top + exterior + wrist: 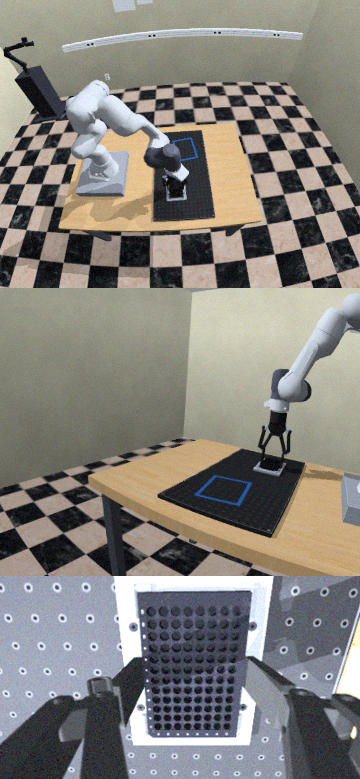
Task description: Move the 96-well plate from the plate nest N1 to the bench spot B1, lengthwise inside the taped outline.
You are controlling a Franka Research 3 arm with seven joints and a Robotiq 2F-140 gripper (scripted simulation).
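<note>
Now: hand 20 mm above the 96-well plate. Round my hand: white plate nest 30 mm below.
</note>
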